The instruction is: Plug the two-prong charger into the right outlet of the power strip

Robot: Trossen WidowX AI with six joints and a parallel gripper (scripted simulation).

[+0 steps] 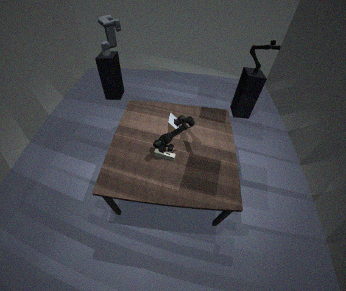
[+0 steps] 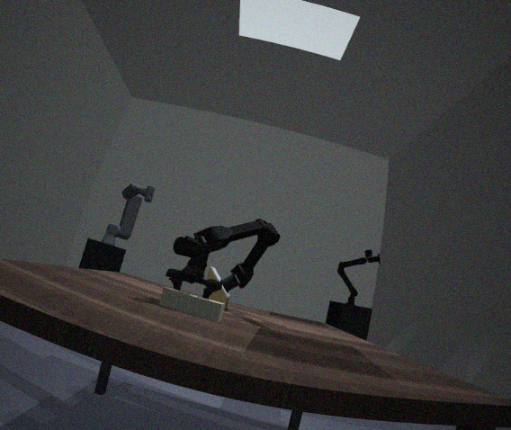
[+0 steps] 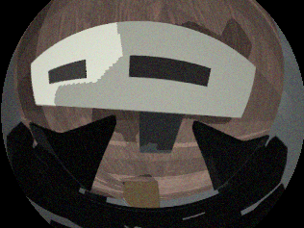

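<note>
My gripper tip is 20 mm short of the dark two-prong charger, 10 mm to the left of it and 10 mm below it.
</note>
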